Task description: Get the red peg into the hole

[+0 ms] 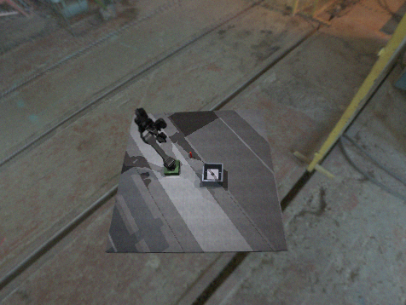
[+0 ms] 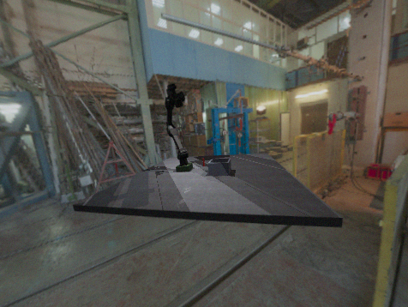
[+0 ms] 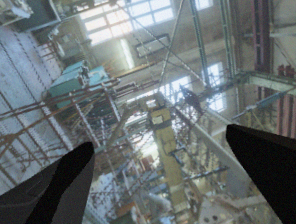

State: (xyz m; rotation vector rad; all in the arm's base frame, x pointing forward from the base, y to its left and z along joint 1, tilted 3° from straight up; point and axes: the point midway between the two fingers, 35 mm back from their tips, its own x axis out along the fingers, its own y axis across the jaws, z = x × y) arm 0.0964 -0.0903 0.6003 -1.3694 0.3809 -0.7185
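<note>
Right now my gripper tip is 620 mm above the red peg, 270 mm to the right of it and 50 mm short of it. From my gripper tip the other things lie so: grey box (630 mm below, 260 mm ahead, 100 mm to the left).
</note>
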